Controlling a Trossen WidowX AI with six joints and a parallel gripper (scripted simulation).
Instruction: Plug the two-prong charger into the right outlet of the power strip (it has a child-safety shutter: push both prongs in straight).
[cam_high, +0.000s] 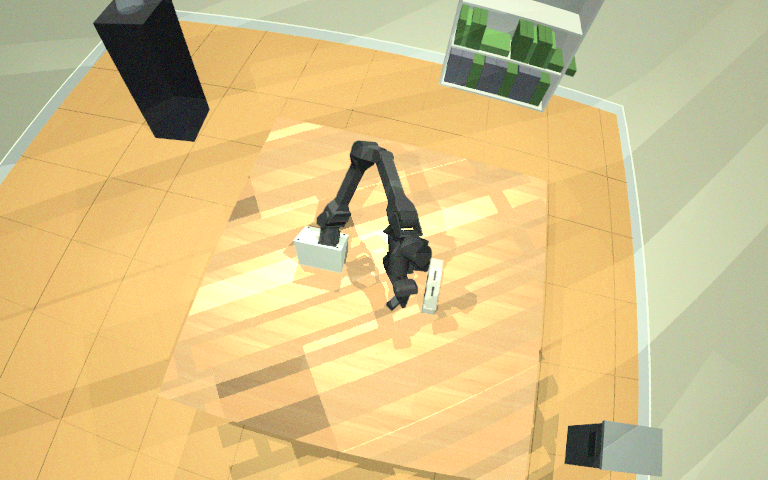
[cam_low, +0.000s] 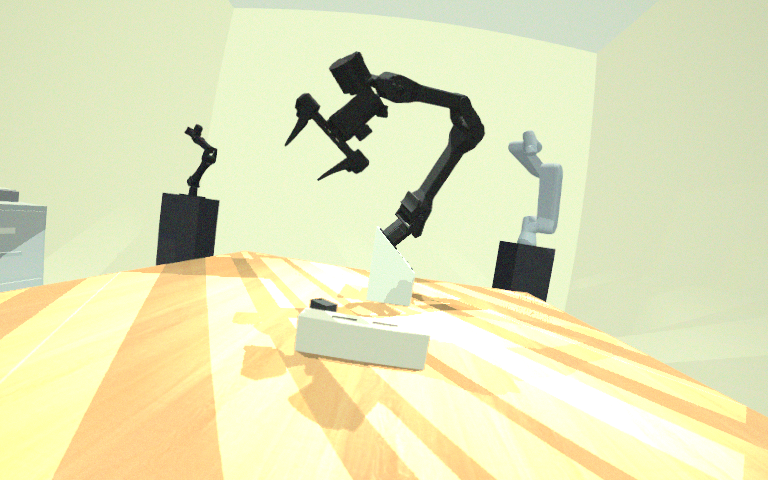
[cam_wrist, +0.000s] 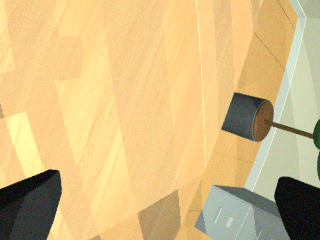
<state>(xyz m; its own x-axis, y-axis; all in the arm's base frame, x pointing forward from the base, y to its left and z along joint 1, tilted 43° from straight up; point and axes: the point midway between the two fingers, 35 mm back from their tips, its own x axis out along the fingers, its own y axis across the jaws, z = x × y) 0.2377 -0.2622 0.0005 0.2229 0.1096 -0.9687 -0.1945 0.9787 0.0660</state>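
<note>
Right now my gripper tip is 29 cm above the two-prong charger, 9 cm to the right of it and 2 cm short of it.
</note>
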